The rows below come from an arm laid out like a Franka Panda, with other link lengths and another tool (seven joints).
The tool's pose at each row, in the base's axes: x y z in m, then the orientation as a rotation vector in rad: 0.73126, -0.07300, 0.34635, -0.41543, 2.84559, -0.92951; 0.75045, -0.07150, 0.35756, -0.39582, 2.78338, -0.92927; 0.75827, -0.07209, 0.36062, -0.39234, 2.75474, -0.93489; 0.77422, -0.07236, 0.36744, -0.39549, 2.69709, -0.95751; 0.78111, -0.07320, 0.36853, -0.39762, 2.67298, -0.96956; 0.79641, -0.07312, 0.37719, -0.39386, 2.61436, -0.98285; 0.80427, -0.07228, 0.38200, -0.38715, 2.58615, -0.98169
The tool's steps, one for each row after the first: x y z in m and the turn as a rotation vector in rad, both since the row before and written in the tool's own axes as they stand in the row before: -0.01908, -0.00974, -0.00609, 0.02157, -0.05383, 0.02475; -0.00750, -0.00383, -0.00011, 0.01306, -0.02309, 0.00682; -0.01570, -0.00735, -0.00075, 0.03256, -0.04298, 0.00479; -0.00629, -0.00249, 0.00188, 0.01526, -0.01692, 0.00082; -0.01555, -0.00810, -0.00124, 0.02899, -0.04589, 0.01096; -0.00841, -0.00375, -0.00087, 0.01025, -0.02426, 0.01021
